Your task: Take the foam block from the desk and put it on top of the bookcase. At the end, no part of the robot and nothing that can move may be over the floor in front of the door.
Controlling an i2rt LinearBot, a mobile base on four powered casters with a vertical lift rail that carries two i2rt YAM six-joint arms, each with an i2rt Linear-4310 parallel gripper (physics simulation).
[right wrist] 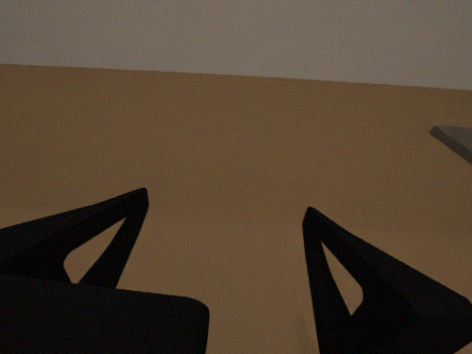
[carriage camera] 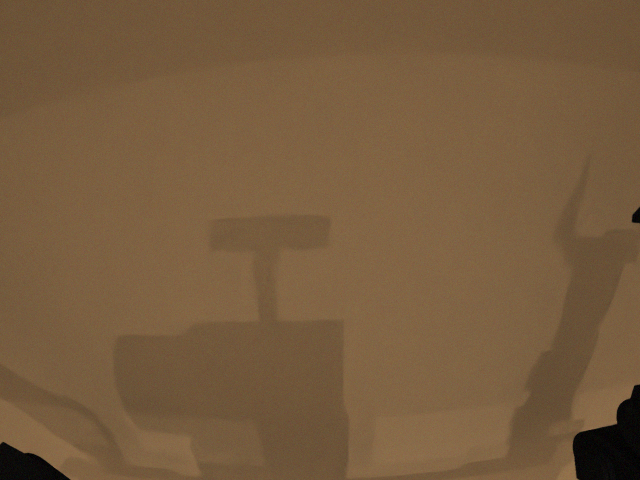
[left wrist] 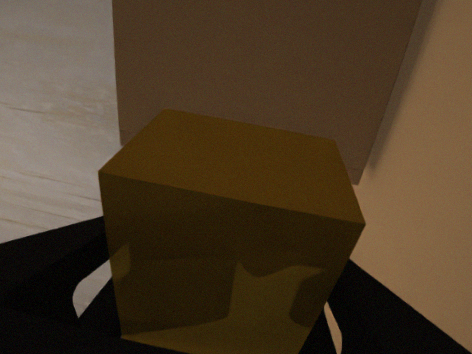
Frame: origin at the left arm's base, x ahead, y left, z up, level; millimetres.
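Where they show: left gripper, between the fingertips: (left wrist: 232,220); right gripper, between the fingertips: (right wrist: 226,205).
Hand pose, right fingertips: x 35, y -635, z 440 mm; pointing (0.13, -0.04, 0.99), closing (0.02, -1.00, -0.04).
Things, the pixels of their top centre, and the offset from my right fingertips. "spot": a spot on its surface instead. Level surfaces: height alone.
- yellow-brown foam block, centre of its top: (left wrist: 209,319) dx -27, dy +1098, dz -491 mm
- flat brown surface, height of its surface: dz -737 mm
- Pale floor, height of its surface: dz -1797 mm
- grey frame corner, a spot on its surface: (right wrist: 457,137) spot: dx +66, dy -397, dz +264 mm
The yellow-brown foam block (left wrist: 225,170) fills the middle of the left wrist view. My left gripper (left wrist: 232,220) is shut on it, with a black finger at each side. Beyond the block, a flat brown surface (left wrist: 260,65), which looks like the bookcase top, lies against the wall; the block hides part of its near edge. The height between them is hard to tell. My right gripper (right wrist: 226,205) is open and empty, facing the wall. The desk and the door do not show in these views.
The tan wall (carriage camera: 413,155) (left wrist: 435,125) (right wrist: 225,140) fills the carriage view and bears the robot's shadows. Pale floor (left wrist: 55,100) lies left of the brown surface. A grey frame corner (right wrist: 457,137) shows at the right wrist view's right edge. Dark arm parts (carriage camera: 604,449) (carriage camera: 25,465) show at the lower corners.
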